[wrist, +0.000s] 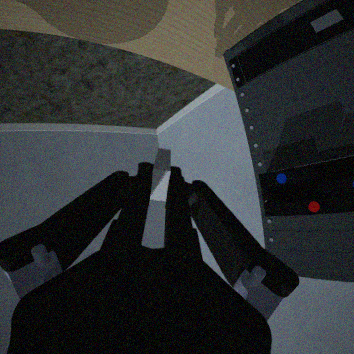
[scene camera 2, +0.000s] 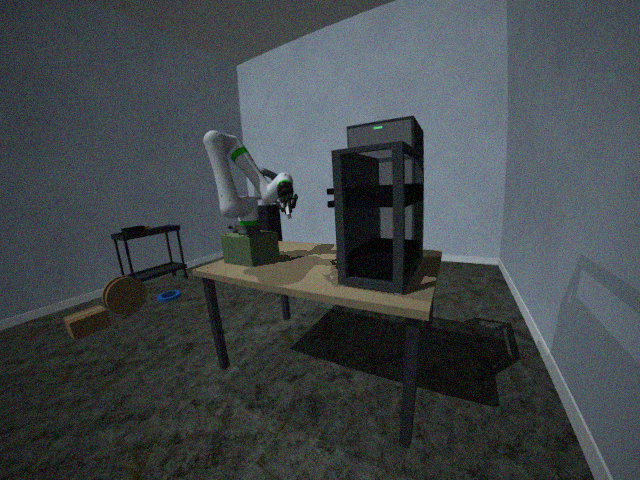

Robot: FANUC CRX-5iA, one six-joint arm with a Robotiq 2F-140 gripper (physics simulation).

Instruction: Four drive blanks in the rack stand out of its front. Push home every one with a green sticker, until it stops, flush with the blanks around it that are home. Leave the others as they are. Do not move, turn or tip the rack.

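The dark rack (scene camera 2: 398, 217) (wrist: 248, 119) stands upright on the table. In the scene view, two dark protruding ends (scene camera 2: 330, 191) (scene camera 2: 331, 204), one above the other, stand out of its front. In the wrist view, a blue sticker (wrist: 281, 178) and, lower and to the right, a red sticker (wrist: 314, 206) show on dark blank faces. Part of another blue sticker (wrist: 353, 184) is cut by the right edge. No green sticker shows there; seams between blanks are too dark to tell. My gripper (scene camera 2: 288, 213) (wrist: 162, 159) is shut and empty, in the air before the rack's front, apart from it.
A grey box (scene camera 2: 379, 136) with a green light sits on the rack. The arm stands on a green block (scene camera 2: 250, 249) at the far side of the wooden table (scene camera 2: 305, 286) (wrist: 192, 50). A cart (scene camera 2: 160, 229), wooden disc (scene camera 2: 125, 296) and blue ring (scene camera 2: 159, 298) are beyond the table.
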